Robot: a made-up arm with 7 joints. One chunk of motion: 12 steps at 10 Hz.
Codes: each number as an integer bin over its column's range. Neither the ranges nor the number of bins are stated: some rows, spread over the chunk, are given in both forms.
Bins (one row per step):
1: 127 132 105 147 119 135 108
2: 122 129 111 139 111 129 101
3: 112 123 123 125 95 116 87
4: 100 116 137 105 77 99 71
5: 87 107 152 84 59 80 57
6: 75 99 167 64 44 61 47
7: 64 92 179 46 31 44 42
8: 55 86 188 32 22 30 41
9: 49 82 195 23 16 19 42
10: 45 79 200 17 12 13 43
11: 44 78 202 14 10 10 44
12: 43 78 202 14 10 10 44
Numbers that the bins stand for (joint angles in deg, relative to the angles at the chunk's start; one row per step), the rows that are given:
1: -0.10 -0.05 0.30 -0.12 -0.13 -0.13 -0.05
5: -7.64 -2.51 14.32 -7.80 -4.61 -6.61 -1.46
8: -13.67 -4.57 25.05 -14.13 -7.38 -12.50 -1.90
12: -15.93 -5.35 29.23 -16.32 -8.27 -14.85 -1.82
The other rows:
2: -1.05 -0.35 2.09 -1.10 -0.73 -0.83 -0.24
3: -2.93 -0.94 5.67 -2.80 -1.93 -2.36 -0.63
4: -5.19 -1.62 9.84 -5.24 -3.27 -4.37 -1.07
6: -9.90 -3.29 18.79 -10.23 -5.73 -8.84 -1.73
7: -11.97 -3.98 22.37 -12.43 -6.71 -10.85 -1.87
9: -14.80 -4.96 27.14 -15.23 -7.83 -13.79 -1.87
10: -15.55 -5.26 28.63 -15.96 -8.12 -14.50 -1.84
11: -15.74 -5.35 29.23 -16.32 -8.27 -14.85 -1.82

